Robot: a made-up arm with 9 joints. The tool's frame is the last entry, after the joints. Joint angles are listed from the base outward.
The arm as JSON. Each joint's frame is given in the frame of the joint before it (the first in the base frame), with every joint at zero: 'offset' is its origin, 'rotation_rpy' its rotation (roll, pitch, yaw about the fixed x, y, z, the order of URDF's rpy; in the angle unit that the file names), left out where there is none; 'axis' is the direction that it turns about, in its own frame. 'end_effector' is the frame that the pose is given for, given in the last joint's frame.
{
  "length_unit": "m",
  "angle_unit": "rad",
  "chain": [
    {
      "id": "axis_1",
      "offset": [
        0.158,
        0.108,
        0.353
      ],
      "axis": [
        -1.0,
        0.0,
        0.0
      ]
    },
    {
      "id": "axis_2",
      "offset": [
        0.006,
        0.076,
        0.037
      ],
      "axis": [
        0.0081,
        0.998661,
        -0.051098
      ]
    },
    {
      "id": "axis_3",
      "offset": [
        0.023,
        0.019,
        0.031
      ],
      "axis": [
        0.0,
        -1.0,
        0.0
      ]
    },
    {
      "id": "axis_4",
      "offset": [
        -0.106,
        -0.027,
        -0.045
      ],
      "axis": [
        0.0,
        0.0,
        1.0
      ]
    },
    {
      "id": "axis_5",
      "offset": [
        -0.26,
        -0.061,
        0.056
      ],
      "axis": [
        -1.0,
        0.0,
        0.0
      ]
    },
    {
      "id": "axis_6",
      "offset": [
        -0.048,
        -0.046,
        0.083
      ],
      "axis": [
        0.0,
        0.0,
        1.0
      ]
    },
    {
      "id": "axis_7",
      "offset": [
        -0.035,
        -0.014,
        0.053
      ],
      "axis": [
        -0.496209,
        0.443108,
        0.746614
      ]
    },
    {
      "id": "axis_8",
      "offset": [
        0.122,
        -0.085,
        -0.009
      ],
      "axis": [
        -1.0,
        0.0,
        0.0
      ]
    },
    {
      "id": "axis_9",
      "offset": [
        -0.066,
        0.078,
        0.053
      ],
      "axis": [
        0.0,
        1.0,
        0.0
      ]
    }
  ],
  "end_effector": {
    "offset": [
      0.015,
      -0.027,
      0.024
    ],
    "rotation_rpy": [
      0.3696,
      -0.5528,
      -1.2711
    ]
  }
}
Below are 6 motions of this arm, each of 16 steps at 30 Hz.
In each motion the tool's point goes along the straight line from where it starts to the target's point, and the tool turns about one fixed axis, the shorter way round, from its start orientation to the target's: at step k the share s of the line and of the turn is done. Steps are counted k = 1, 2, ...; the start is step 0. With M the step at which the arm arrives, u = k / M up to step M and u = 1 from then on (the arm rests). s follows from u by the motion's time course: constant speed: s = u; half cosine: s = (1 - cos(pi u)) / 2; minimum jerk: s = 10 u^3 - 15 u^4 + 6 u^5.
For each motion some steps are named. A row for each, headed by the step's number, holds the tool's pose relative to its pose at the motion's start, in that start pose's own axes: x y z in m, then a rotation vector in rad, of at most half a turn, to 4 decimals.
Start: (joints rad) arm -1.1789 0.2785 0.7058 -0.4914 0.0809 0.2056 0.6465 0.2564 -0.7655
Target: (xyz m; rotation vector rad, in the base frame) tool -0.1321 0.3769 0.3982 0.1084 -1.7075 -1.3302
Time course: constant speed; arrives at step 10
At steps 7, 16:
7: -0.2052 -0.0590 -0.0599 0.0252 -0.4665 0.3505
16: -0.2932 -0.0842 -0.0856 0.0360 -0.6664 0.5008

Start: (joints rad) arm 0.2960 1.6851 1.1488 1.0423 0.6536 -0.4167 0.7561 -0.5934 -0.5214
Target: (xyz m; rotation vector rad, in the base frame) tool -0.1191 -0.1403 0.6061 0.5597 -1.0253 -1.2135
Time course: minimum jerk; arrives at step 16
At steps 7, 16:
7: -0.0931 -0.0886 -0.0148 0.1629 -0.2031 -0.4915
16: -0.2425 -0.2307 -0.0386 0.4242 -0.5290 -1.2798

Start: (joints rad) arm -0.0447 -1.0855 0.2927 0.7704 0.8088 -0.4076 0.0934 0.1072 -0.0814
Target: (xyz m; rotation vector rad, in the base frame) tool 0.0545 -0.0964 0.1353 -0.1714 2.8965 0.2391
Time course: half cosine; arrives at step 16
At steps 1, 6, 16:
1: -0.0015 -0.0007 -0.0006 0.0031 -0.0042 -0.0014
6: -0.0498 -0.0221 -0.0191 0.0988 -0.1335 -0.0455
16: -0.1612 -0.0716 -0.0618 0.3202 -0.4327 -0.1473

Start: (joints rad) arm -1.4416 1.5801 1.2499 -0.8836 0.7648 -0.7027 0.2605 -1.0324 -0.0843
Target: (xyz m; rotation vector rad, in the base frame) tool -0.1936 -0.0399 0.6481 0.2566 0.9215 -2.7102
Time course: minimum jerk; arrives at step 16
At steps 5, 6, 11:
5: 0.0007 -0.0316 -0.0367 0.0074 0.0681 -0.0707
6: 0.0011 -0.0483 -0.0561 0.0113 0.1041 -0.1081
11: 0.0032 -0.1438 -0.1670 0.0336 0.3101 -0.3222

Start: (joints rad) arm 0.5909 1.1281 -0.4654 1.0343 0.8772 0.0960 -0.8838 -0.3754 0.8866
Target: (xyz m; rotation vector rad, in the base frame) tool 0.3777 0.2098 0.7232 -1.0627 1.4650 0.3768
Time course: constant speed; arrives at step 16
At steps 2, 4, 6, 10, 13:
2: -0.0185 0.0094 -0.0038 -0.1093 0.0006 0.0772
4: -0.0369 0.0188 -0.0077 -0.2187 0.0012 0.1543
6: -0.0554 0.0282 -0.0115 -0.3280 0.0017 0.2315
10: -0.0923 0.0469 -0.0191 -0.5466 0.0029 0.3858
13: -0.1200 0.0610 -0.0249 -0.7106 0.0038 0.5015

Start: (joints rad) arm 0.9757 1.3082 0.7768 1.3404 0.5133 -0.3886 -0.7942 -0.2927 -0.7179
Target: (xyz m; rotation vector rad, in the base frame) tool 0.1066 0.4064 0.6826 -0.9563 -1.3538 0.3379
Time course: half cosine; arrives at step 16
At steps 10, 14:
10: -0.1722 0.0617 0.0587 -0.1886 -0.2671 0.9642
14: -0.2396 0.0859 0.0816 -0.2625 -0.3717 1.3415

